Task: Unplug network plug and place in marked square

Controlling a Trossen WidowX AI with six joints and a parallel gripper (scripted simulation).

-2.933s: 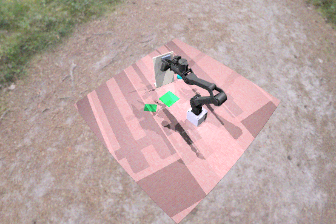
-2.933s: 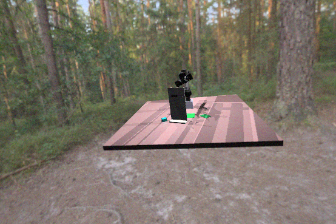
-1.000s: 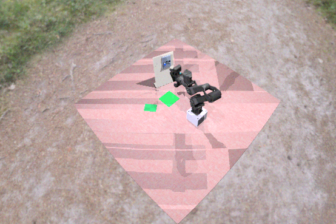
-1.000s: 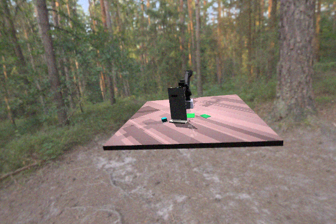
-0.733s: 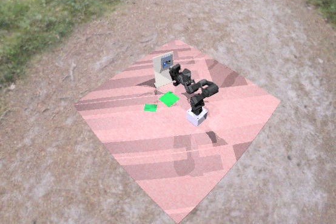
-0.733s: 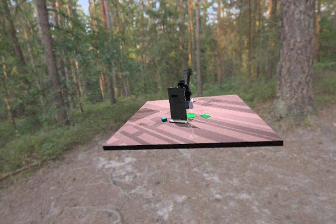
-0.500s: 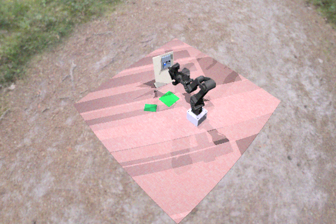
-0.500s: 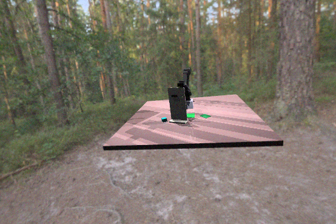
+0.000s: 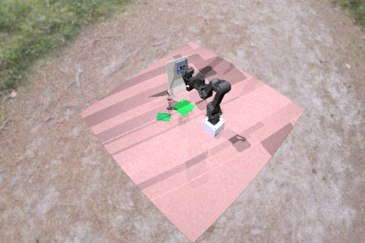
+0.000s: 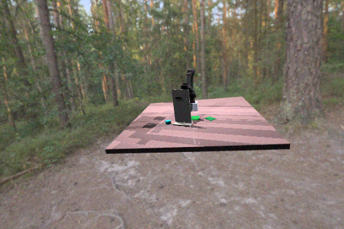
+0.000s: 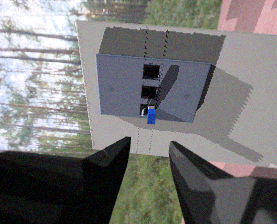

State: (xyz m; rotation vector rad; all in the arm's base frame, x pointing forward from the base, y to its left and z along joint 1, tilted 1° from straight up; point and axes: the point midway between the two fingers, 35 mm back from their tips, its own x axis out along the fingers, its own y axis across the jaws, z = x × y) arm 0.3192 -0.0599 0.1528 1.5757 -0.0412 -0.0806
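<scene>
Right now the blue network plug is 5 cm ahead of my gripper tip and 2 cm to the right of it. Also, from my gripper tip: beige panel (7 cm ahead, 3 cm to the right, 10 cm below); then green marked square (7 cm behind, 7 cm to the left, 25 cm below).
</scene>
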